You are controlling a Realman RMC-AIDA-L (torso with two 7-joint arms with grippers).
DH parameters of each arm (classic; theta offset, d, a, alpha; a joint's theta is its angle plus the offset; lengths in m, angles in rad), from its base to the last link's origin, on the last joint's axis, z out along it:
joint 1: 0 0.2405 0 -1.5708
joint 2: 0 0 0 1.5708
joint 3: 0 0.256 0 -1.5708
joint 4: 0 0 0 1.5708
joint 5: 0 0.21 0 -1.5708
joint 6: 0 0 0 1.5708
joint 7: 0 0.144 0 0
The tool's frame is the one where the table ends.
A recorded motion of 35 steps. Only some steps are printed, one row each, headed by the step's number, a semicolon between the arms.
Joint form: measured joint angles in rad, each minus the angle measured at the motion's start. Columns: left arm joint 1, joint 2, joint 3, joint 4, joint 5, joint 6, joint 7; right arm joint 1, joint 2, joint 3, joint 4, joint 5, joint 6, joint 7.
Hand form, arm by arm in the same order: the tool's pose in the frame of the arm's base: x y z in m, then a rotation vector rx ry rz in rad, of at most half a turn. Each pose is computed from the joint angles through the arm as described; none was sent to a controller.
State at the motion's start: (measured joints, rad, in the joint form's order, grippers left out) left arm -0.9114 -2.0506 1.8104 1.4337 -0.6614 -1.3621 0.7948; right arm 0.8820 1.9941 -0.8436 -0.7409 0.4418 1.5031 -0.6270
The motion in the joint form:
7: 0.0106 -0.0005 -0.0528 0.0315 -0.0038 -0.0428 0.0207; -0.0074 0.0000 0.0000 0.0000 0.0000 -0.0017 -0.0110
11: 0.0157 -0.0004 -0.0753 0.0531 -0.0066 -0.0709 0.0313; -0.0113 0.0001 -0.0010 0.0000 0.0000 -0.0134 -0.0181
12: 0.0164 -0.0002 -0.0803 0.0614 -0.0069 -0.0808 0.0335; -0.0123 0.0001 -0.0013 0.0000 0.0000 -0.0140 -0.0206
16: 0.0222 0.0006 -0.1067 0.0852 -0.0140 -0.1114 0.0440; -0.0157 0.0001 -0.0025 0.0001 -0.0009 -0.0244 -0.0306
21: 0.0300 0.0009 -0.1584 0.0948 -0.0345 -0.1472 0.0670; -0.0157 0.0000 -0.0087 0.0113 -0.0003 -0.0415 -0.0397
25: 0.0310 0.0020 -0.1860 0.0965 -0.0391 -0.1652 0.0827; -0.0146 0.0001 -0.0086 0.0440 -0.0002 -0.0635 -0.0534
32: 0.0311 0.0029 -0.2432 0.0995 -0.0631 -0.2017 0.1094; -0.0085 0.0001 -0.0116 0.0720 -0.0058 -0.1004 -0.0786
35: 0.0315 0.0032 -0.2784 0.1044 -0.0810 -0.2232 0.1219; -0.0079 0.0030 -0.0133 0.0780 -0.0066 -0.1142 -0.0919
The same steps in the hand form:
7: -0.0221 0.3508 -0.0533 -2.8054 0.3110 0.4669; 0.2315 0.4019 0.0227 -2.4232 1.4907 -0.3235
11: -0.0211 0.3498 -0.0474 -2.8090 0.3129 0.4627; 0.2332 0.4026 0.0229 -2.4197 1.4792 -0.3200
12: -0.0204 0.3491 -0.0457 -2.8098 0.3166 0.4634; 0.2337 0.4025 0.0229 -2.4208 1.4770 -0.3207
16: -0.0194 0.3478 -0.0388 -2.8156 0.3153 0.4544; 0.2353 0.4031 0.0231 -2.4203 1.4620 -0.3201
21: -0.0211 0.3492 -0.0294 -2.8331 0.2886 0.4312; 0.2370 0.4037 0.0212 -2.4217 1.4482 -0.3242
25: -0.0224 0.3511 -0.0241 -2.8360 0.2810 0.4261; 0.2413 0.4024 0.0161 -2.4263 1.4517 -0.3302
32: -0.0229 0.3530 -0.0142 -2.8547 0.2613 0.3968; 0.2441 0.4046 0.0123 -2.4317 1.4169 -0.3386
35: -0.0225 0.3535 -0.0081 -2.8668 0.2485 0.3704; 0.2446 0.4052 0.0102 -2.4380 1.3978 -0.3396

